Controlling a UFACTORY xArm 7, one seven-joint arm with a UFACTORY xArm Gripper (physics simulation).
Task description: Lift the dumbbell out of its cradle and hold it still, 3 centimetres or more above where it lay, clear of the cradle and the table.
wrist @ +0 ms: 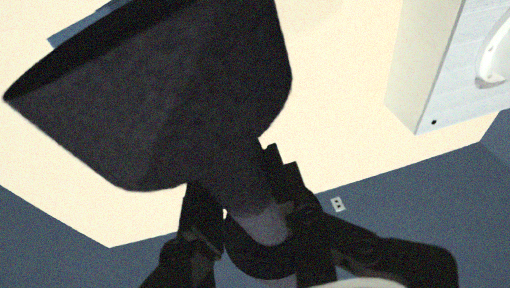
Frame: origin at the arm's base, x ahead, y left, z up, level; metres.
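Where they show: gripper, fingertip midpoint: (241,173).
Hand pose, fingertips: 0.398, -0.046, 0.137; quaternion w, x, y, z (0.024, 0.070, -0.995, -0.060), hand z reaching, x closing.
Observation:
After its pixels a point has its place, as x, y, z.
The dumbbell (200,100) @(0.395, -0.125, 0.180) is dark grey; its large near head fills the upper left and middle of the wrist view, and its handle runs down between the fingers. My gripper (241,173) @(0.398, -0.046, 0.137) is shut on the handle, a finger on each side. The end of the handle side shows paler at the bottom. The far head is not distinguishable. A blue strip shows past the head at the upper left; whether it belongs to the cradle I cannot tell. The cradle is otherwise hidden, and the height of the dumbbell above the table cannot be read exactly.
The cream table top (340,125) @(0.200, 0.185, -0.106) stretches behind the dumbbell, with its edge running across the lower part of the view. A pale box (430,75) @(0.114, 0.040, -0.016) with a white curved piece on its face stands at the right. A small white socket plate (338,204) shows on the blue surface beyond.

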